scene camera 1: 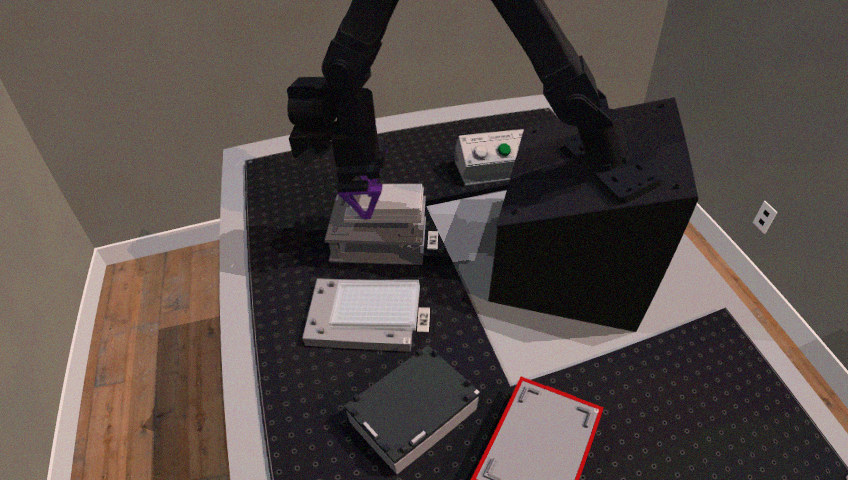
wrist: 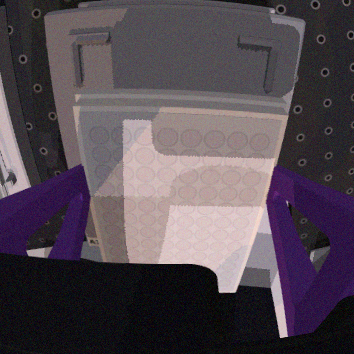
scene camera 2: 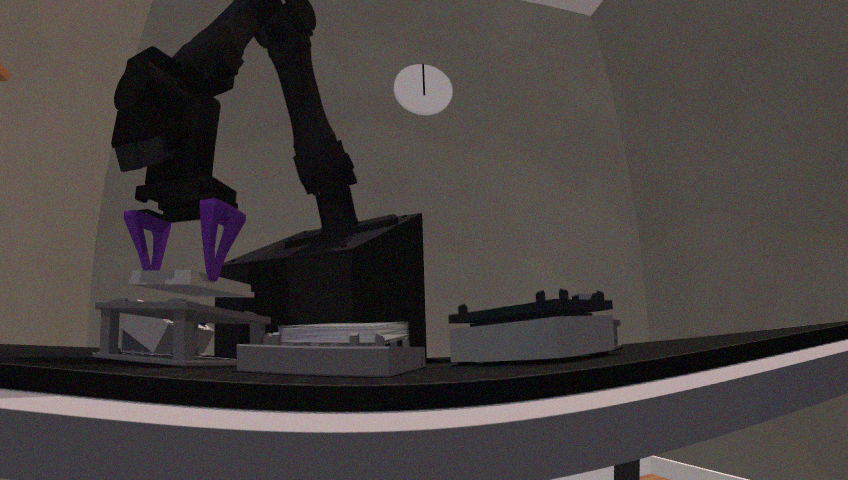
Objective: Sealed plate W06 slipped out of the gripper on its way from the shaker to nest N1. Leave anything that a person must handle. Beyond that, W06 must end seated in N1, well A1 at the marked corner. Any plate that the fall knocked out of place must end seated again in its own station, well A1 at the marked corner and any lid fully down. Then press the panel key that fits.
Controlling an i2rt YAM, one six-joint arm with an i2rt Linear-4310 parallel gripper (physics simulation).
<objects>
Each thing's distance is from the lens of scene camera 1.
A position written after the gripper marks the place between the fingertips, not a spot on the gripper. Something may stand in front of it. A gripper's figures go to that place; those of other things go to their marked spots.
gripper (scene camera 1: 369, 202): 85 cm
sealed plate W06 (scene camera 1: 398, 203): 83 cm
nest n2 (scene camera 1: 321, 305): 78 cm
key panel (scene camera 1: 495, 167): 102 cm
The marked spots on the key panel and the sealed plate W06 are 27 cm apart.
</objects>
